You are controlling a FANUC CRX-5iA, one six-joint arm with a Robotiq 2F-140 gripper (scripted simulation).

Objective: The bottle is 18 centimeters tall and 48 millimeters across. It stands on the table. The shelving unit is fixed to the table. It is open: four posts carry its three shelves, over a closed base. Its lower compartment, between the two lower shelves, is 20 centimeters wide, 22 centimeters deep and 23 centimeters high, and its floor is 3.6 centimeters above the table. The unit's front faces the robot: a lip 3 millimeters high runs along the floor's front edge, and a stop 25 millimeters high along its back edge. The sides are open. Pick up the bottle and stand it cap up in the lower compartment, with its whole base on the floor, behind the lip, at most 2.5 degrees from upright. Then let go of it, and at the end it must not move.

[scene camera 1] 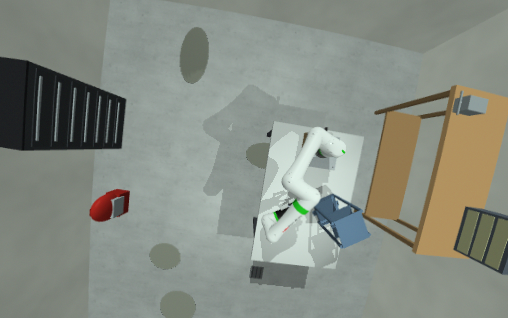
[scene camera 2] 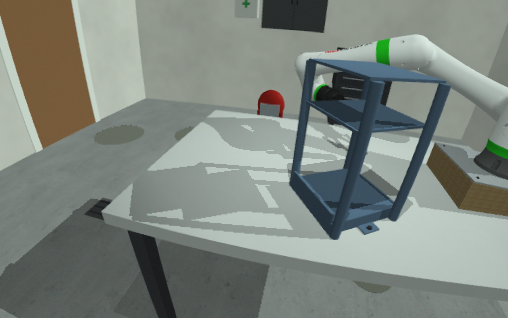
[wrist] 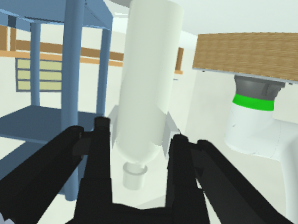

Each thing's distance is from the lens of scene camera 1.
shelving unit (scene camera 1: 351, 229): 1.37 m
